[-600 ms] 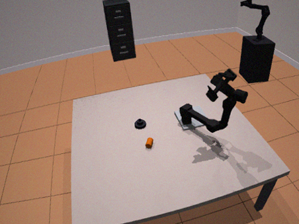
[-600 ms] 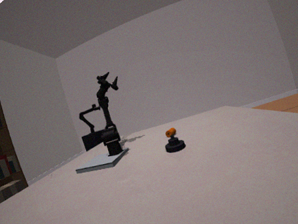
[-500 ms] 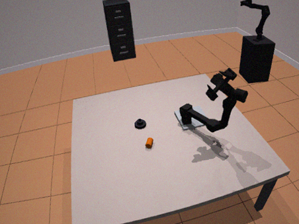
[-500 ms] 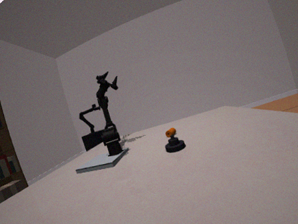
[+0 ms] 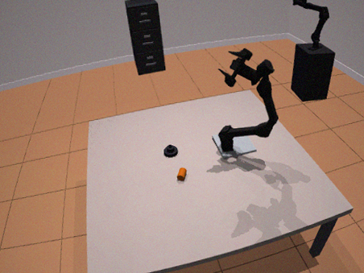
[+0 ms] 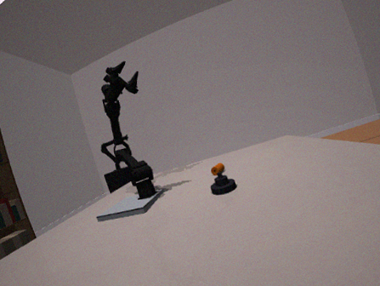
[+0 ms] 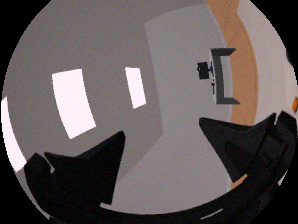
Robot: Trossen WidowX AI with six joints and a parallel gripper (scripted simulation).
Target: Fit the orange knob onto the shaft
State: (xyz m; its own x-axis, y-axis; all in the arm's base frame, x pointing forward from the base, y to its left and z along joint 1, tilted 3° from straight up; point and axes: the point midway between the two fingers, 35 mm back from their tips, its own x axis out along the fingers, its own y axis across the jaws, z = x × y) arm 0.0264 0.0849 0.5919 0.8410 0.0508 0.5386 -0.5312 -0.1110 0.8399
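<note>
Right now my gripper tip is 60 cm above the orange knob, 24 cm short of it and 6 cm to the right of it. Also, from my gripper tip: round pedestal 59 cm below, 29 cm ahead, 16 cm to the right.
</note>
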